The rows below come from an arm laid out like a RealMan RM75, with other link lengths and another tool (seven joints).
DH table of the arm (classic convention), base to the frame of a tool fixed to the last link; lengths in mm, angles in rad. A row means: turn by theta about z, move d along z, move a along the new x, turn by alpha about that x. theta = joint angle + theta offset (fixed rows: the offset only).
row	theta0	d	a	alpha
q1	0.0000	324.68	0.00	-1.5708
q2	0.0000	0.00	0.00	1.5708
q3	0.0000	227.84	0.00	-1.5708
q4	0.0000	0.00	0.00	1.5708
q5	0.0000	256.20	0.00	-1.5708
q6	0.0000	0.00	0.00	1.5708
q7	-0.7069	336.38	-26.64	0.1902
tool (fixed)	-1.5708	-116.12	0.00	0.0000
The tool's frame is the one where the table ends.
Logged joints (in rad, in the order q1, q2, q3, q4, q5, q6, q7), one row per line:
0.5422 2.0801 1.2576 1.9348 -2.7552 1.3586 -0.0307
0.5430 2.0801 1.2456 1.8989 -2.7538 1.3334 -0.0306
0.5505 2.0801 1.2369 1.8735 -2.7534 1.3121 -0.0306
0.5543 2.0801 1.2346 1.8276 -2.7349 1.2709 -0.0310
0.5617 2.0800 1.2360 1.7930 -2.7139 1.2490 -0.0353
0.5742 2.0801 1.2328 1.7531 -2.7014 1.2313 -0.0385
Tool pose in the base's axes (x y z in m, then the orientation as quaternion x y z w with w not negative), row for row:
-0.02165 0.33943 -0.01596 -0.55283 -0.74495 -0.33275 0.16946
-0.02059 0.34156 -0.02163 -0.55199 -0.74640 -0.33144 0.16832
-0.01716 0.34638 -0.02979 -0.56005 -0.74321 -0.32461 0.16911
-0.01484 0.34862 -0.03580 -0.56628 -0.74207 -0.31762 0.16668
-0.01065 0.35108 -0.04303 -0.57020 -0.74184 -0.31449 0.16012
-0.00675 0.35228 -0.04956 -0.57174 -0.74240 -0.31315 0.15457
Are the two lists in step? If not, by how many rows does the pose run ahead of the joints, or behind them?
The pose runs 1 row ahead of the joints: the pose in row i belongs to the joints in row i + 1.
